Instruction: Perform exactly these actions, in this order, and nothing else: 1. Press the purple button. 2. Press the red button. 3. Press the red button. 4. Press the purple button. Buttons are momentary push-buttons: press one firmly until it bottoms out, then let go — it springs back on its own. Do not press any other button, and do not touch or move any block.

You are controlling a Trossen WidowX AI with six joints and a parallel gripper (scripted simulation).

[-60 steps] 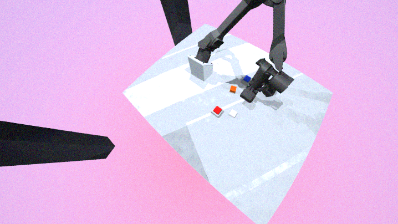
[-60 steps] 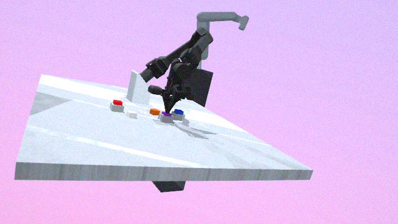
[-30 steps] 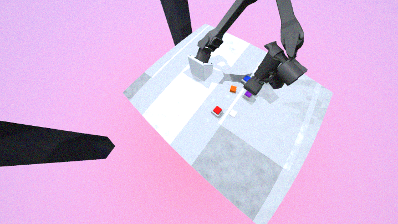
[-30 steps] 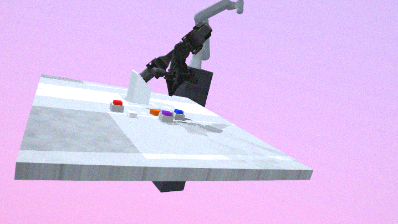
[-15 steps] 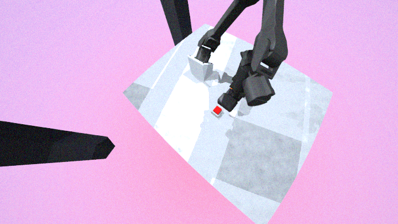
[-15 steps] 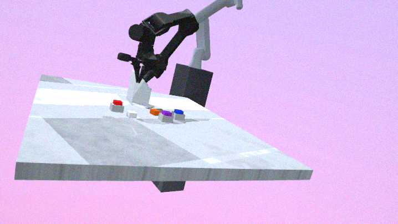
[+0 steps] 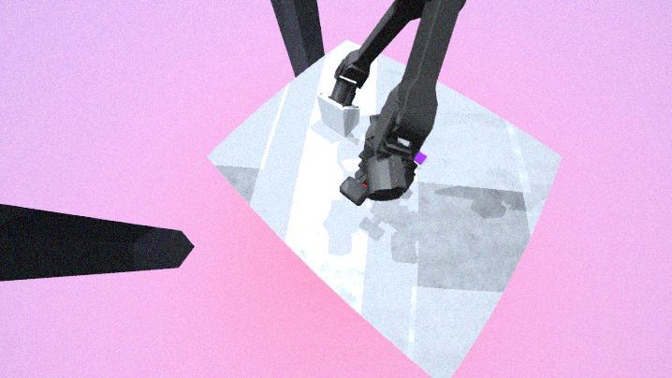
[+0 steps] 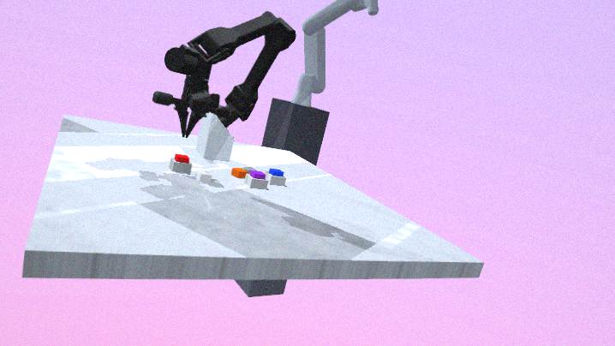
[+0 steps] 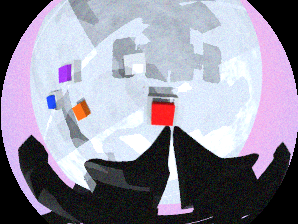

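Right now my gripper tip is 1 cm past the red button, 1 cm to the right of it and 6 cm above it. Round my gripper tip: white block: 7 cm ahead, 4 cm to the left, 8 cm below; then purple button: 9 cm ahead, 19 cm to the left, 6 cm below; then orange block: 18 cm to the left, 8 cm below.
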